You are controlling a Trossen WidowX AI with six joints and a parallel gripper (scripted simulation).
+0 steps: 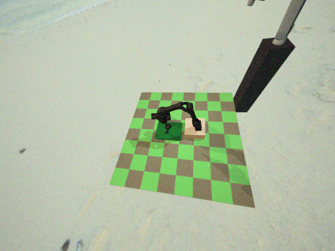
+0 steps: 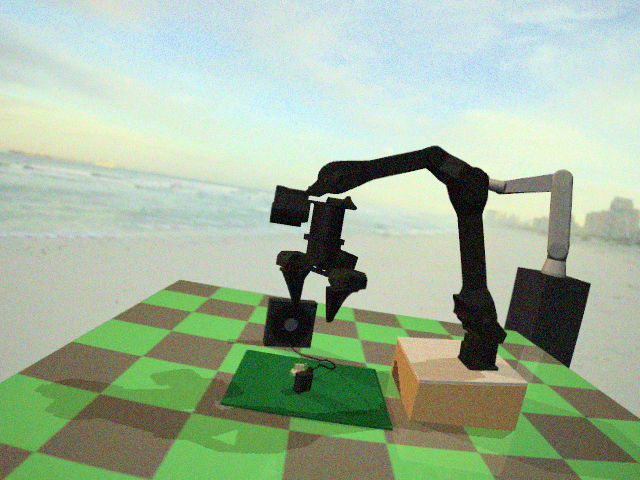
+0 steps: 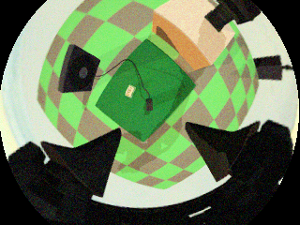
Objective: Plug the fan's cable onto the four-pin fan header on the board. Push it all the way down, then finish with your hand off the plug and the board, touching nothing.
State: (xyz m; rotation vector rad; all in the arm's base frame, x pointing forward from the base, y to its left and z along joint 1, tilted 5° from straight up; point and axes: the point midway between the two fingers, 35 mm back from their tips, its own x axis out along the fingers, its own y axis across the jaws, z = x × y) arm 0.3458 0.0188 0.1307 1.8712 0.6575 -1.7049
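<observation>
Right now the dark fan plug is 1 cm behind my gripper tip and 14 cm below it. From my gripper tip the other things lie so: black fan 3 cm ahead, 23 cm to the right, 10 cm below; then dark green board 2 cm behind, 4 cm to the right, 18 cm below; then four-pin fan header 8 cm to the right, 16 cm below.
</observation>
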